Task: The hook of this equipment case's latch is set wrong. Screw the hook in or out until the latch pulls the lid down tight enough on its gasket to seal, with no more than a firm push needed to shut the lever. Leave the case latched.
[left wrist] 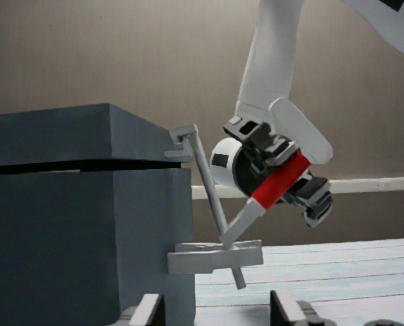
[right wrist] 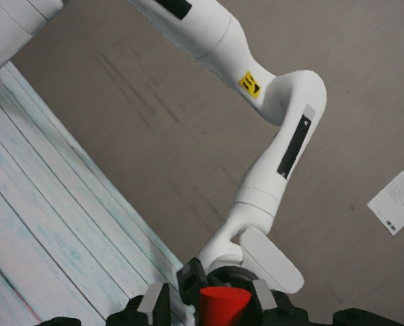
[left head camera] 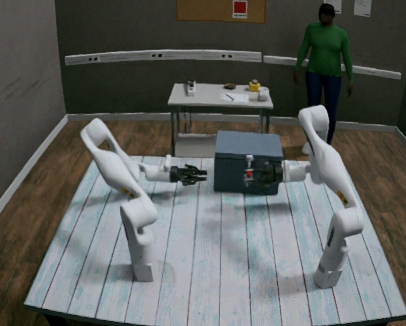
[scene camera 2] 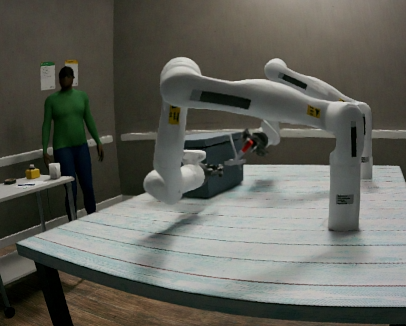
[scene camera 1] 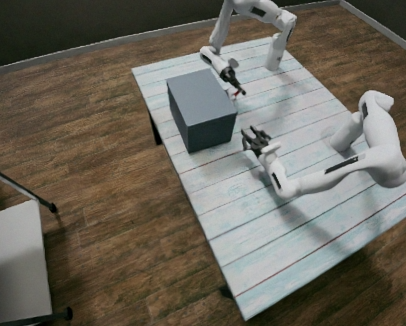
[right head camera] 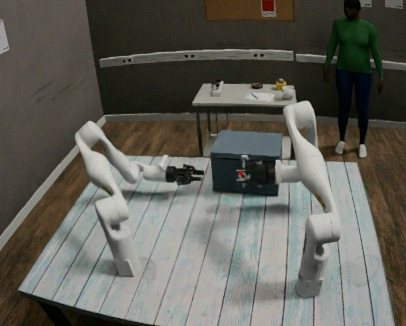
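Seen in the pictures: left gripper, between the fingertips: [left wrist: 217, 316] [left head camera: 207, 175] [scene camera 2: 215, 166] [scene camera 1: 246, 127] [right head camera: 202, 175]; right gripper, between the fingertips: [left wrist: 304, 173] [right wrist: 208, 306] [left head camera: 244, 175] [scene camera 2: 248, 145] [scene camera 1: 243, 92] [right head camera: 236, 175]; left arm's base, origin of its link: [left head camera: 146, 272] [scene camera 2: 343, 225] [scene camera 1: 338, 144] [right head camera: 129, 268]; right arm's base, origin of its link: [left head camera: 325, 278] [scene camera 2: 362, 177] [scene camera 1: 270, 66] [right head camera: 308, 287].
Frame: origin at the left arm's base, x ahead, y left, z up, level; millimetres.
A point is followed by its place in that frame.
The blue-grey case [left head camera: 232, 172] @(x 482, y -358, z 115 mm) [right head camera: 250, 142] @(x 581, y -451, z 208 mm) [scene camera 1: 200, 95] @(x 582, y -436, z 208 mm) [left wrist: 60, 225] @(x 521, y -282, z 155 mm) shows a dark gap under its lid in the left wrist view. The hook rod [left wrist: 207, 185] @(x 443, y -418, z 166 mm) runs from the catch [left wrist: 177, 149] @(x 465, y -480, z 197 mm) on the lid down through the latch bracket [left wrist: 215, 260] @(x 439, y -406, z 109 mm). The red-handled lever [left wrist: 281, 181] @(x 387, y -405, z 167 mm) [scene camera 2: 247, 146] @(x 382, y -405, z 169 mm) [right wrist: 224, 305] @(x 368, y -420, z 184 mm) slants up and out from the case. My right gripper [left wrist: 304, 173] @(x 373, y -391, z 173 mm) [right wrist: 208, 306] @(x 373, y -391, z 173 mm) is open around the red handle, one finger on each side. My left gripper [left head camera: 204, 175] @(x 452, y -245, z 122 mm) [right head camera: 201, 175] @(x 452, y -245, z 122 mm) [scene camera 2: 217, 170] @(x 452, y -245, z 122 mm) [left wrist: 217, 305] @(x 452, y -245, z 122 mm) is open and empty, left of the latch.
The case stands near the back edge of the planked table [left head camera: 195, 280] @(x -40, y -179, z 0 mm). A small side table [left head camera: 207, 99] with several items stands behind it. A person in green [left head camera: 327, 50] [scene camera 2: 70, 115] stands at the back right in the left head camera view.
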